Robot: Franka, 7 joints.
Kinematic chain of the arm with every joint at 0, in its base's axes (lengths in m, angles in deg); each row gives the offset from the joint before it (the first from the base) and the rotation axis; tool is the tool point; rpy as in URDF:
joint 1: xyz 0 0 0.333 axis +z
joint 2: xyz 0 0 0 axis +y
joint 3: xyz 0 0 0.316 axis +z
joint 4: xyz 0.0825 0 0 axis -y
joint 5: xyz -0.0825 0 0.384 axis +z
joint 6: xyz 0 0 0 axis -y
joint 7: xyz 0.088 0 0 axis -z
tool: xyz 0 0 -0.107 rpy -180 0 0
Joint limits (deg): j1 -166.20..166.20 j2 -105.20..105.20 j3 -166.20..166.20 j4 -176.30..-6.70 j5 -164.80..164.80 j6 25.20..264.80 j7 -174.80..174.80
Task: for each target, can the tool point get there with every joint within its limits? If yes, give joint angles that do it. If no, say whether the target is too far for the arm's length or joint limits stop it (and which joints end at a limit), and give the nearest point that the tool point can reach.
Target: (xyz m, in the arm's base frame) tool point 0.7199 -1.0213 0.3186
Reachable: no: too far | nearest point 0.4942 -0.7012 0.3231 | short by 0.392 m
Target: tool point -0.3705 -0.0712 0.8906
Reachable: yes | joints 138.94 -30.47 41.14 -89.46 -66.79 92.87 -90.75
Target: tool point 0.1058 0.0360 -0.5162
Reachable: no: joint limits stop it (at a limit: joint 2) | nearest point 0.1463 0.0498 -0.3449 | short by 0.177 m
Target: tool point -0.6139 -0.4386 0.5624
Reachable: yes | joints -125.75 70.38 -104.79 -42.55 -39.21 216.28 70.00
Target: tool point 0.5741 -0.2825 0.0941
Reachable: yes | joints 13.34 75.54 -62.23 -89.14 95.99 76.51 31.14
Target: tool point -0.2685 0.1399 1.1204
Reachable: yes | joints -119.60 -0.08 -95.30 -31.81 -115.44 159.17 -138.07
